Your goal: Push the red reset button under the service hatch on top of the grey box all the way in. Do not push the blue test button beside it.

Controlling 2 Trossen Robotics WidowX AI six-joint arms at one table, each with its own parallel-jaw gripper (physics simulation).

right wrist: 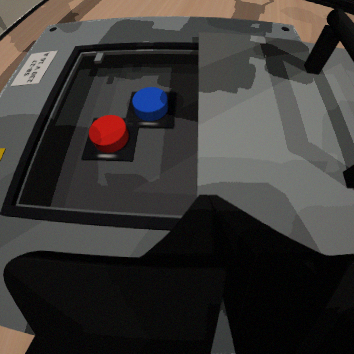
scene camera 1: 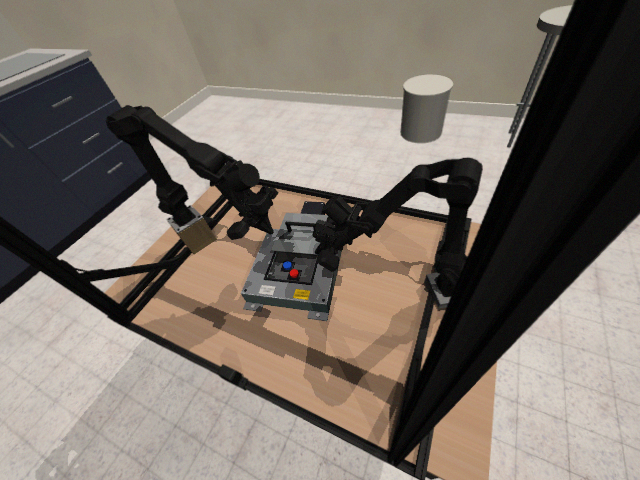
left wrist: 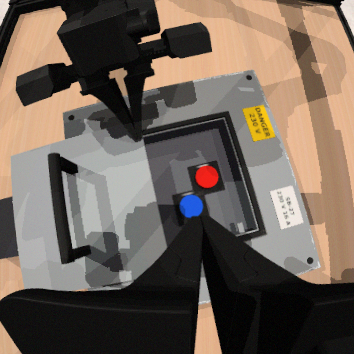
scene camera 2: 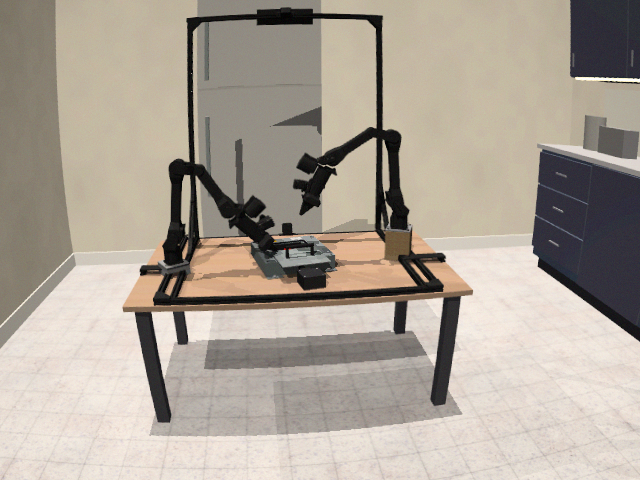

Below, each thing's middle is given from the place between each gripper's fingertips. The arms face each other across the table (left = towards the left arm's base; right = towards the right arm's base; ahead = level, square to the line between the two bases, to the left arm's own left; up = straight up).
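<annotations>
Counted from my left hand: the grey box point(scene camera 1: 316, 298) is 160 mm below, 50 mm to the right and 60 mm ahead; the red button point(right wrist: 108, 133) is 150 mm below, 30 mm behind and 50 mm to the right; the blue button point(right wrist: 150, 103) is 150 mm below and 20 mm to the right; the service hatch point(scene camera 1: 295, 235) is 100 mm below, 20 mm to the right and 130 mm ahead. My right hand is 4 cm above the grey box, 1 cm short of it and 6 cm to the right of it. Counted from my right hand: the service hatch is 2 cm above, 8 cm ahead and 8 cm to the left; the red button is 3 cm below, 5 cm to the left and 8 cm behind; the blue button is 3 cm below, 5 cm behind and 9 cm to the left. Going by its middle, the grey box is nearer to my right hand than to my left hand.
</annotations>
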